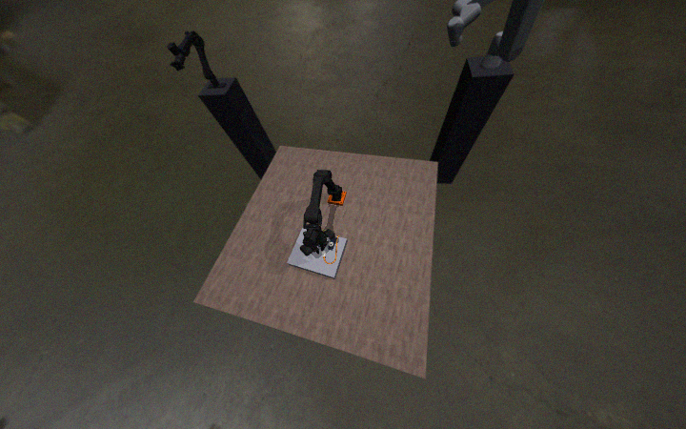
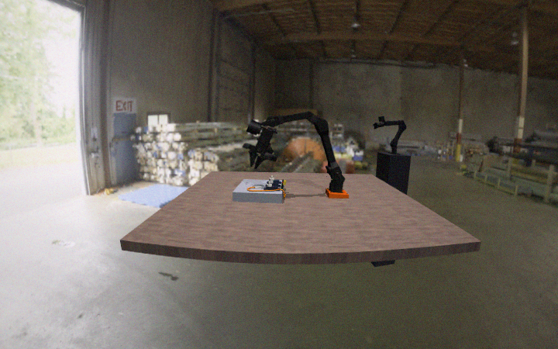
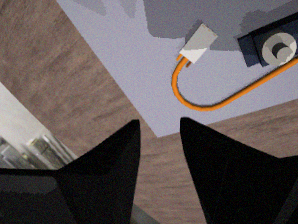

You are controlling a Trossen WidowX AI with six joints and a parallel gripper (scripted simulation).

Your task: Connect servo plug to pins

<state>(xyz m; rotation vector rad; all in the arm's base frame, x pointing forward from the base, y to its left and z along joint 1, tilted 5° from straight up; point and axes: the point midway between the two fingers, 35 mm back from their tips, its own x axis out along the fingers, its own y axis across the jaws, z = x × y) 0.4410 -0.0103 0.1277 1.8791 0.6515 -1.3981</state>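
The red marked band lies 15 cm behind my gripper tip, 1 cm to the right of it and 8 cm below it. Round my gripper tip: grey printed holder: 6 cm to the right, 13 cm below.
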